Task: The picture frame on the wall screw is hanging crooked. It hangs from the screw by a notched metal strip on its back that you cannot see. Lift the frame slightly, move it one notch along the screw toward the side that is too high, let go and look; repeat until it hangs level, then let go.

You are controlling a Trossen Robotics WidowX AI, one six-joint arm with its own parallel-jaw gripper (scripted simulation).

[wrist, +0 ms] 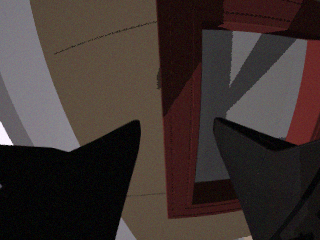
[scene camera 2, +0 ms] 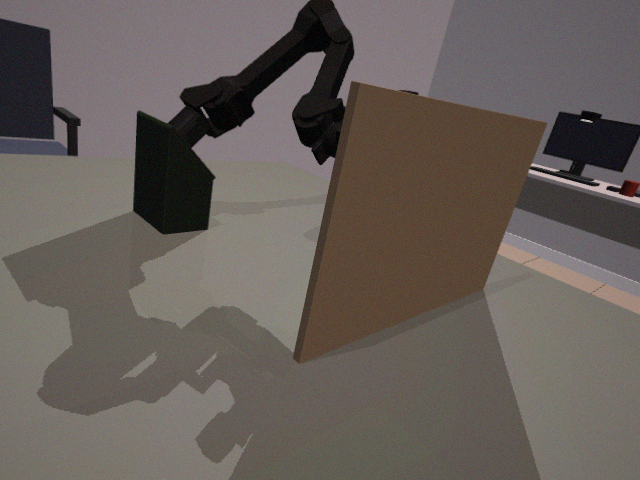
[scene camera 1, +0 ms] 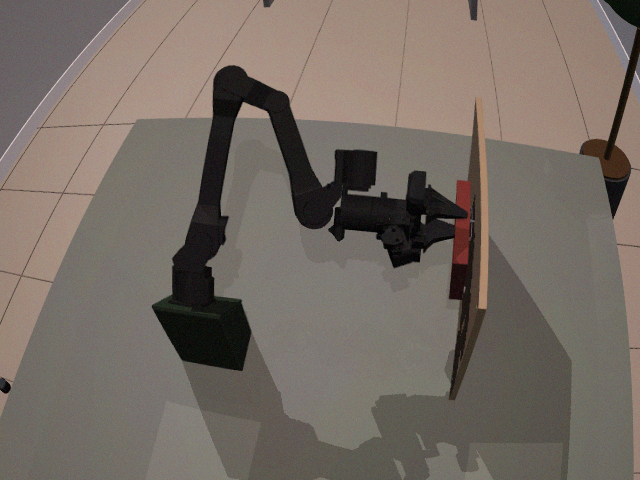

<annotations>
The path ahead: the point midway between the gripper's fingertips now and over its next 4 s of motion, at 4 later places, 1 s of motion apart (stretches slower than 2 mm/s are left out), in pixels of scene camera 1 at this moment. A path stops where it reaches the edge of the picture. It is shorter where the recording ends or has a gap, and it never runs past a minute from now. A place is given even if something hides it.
My gripper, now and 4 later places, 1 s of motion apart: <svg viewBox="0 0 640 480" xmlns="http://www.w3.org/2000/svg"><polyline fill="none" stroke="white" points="466,224 466,222 466,220 455,216 372,192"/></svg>
</annotations>
